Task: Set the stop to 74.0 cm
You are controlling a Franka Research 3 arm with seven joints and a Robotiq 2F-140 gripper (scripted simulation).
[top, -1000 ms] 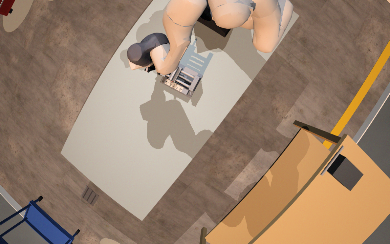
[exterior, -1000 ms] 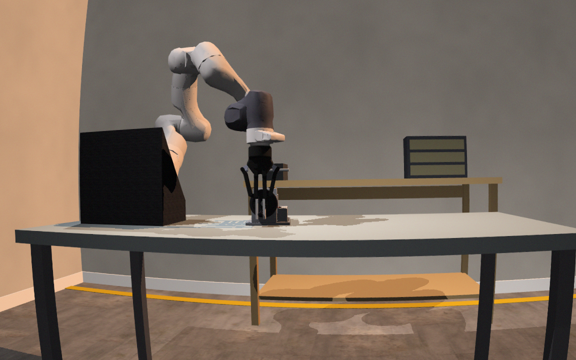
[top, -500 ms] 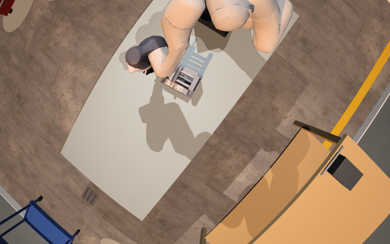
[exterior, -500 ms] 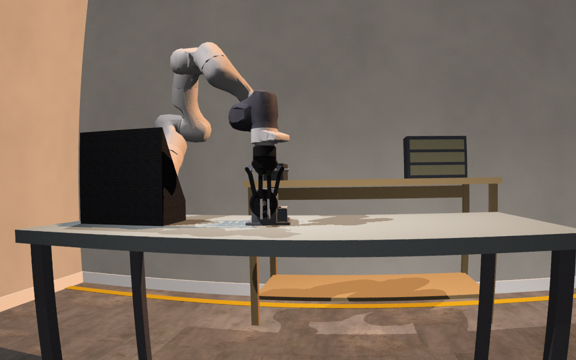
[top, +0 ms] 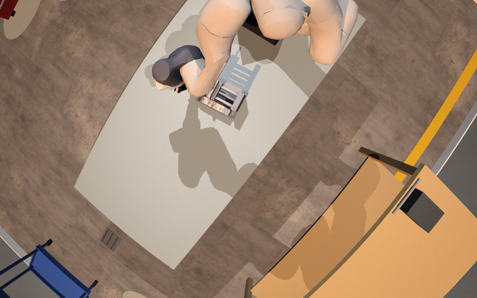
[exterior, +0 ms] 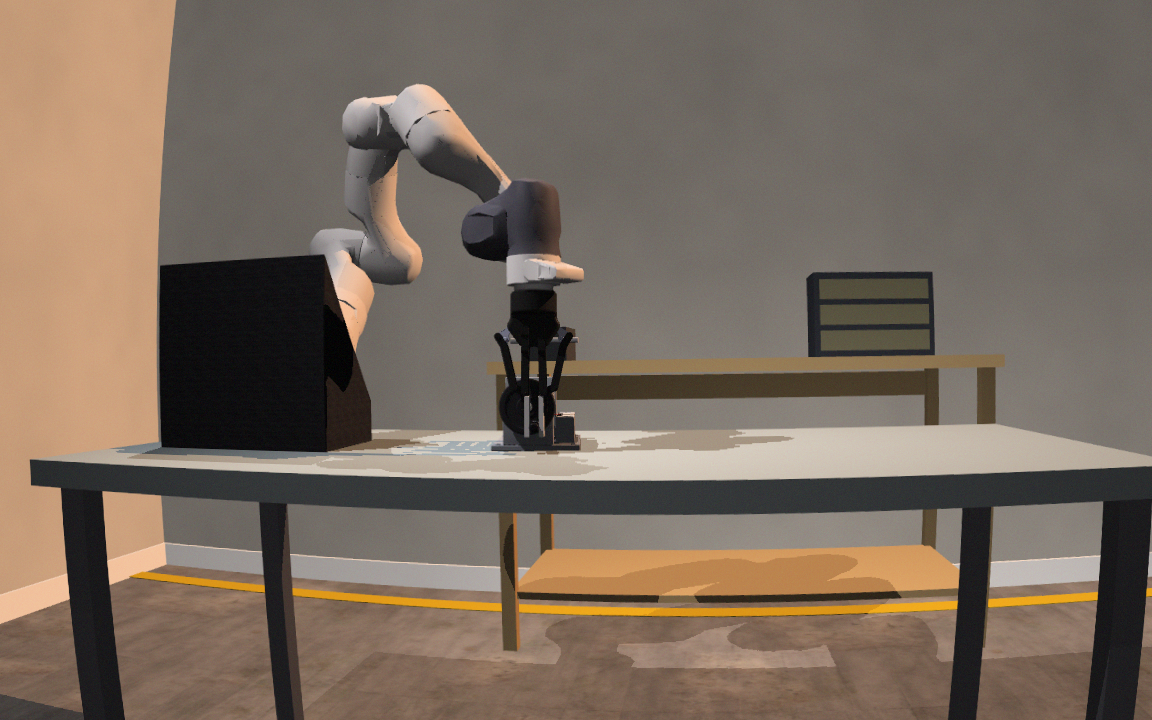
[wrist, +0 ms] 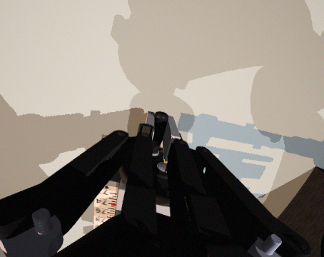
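The black handwheel is 2 cm to the left of my hand and 1 cm below it.
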